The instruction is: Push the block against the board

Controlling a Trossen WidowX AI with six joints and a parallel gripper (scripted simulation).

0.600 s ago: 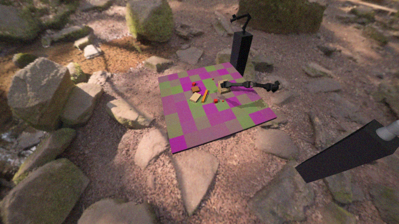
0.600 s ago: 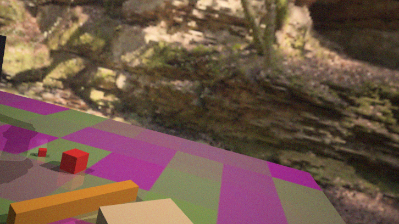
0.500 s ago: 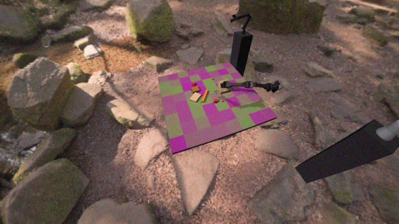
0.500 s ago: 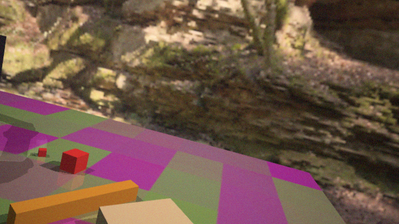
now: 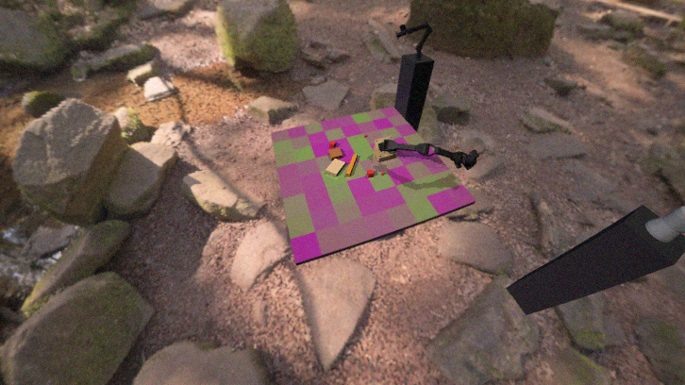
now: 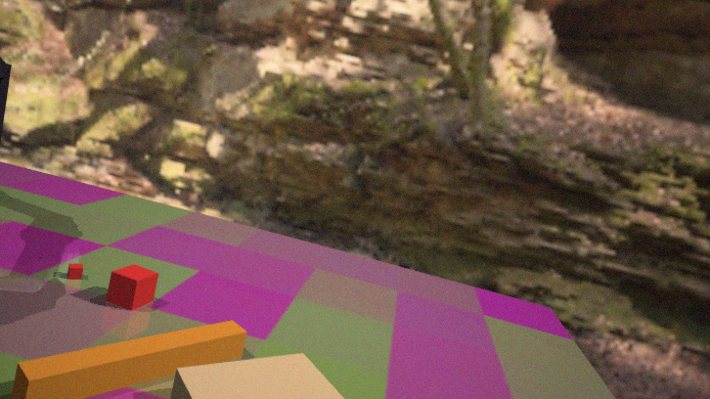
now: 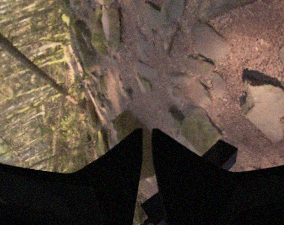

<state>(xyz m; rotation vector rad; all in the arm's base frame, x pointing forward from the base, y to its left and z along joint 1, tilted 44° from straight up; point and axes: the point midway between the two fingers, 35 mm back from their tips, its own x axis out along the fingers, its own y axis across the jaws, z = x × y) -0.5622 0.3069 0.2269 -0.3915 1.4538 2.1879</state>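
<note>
My gripper tip is now 100 cm short of the tan rectangular block, 38 cm to the left of it and 6 cm above it. The rest, counted from my gripper tip: square block 94 cm ahead, 53 cm to the right, 6 cm below; orange board 87 cm ahead, 36 cm to the right, 6 cm below.
</note>
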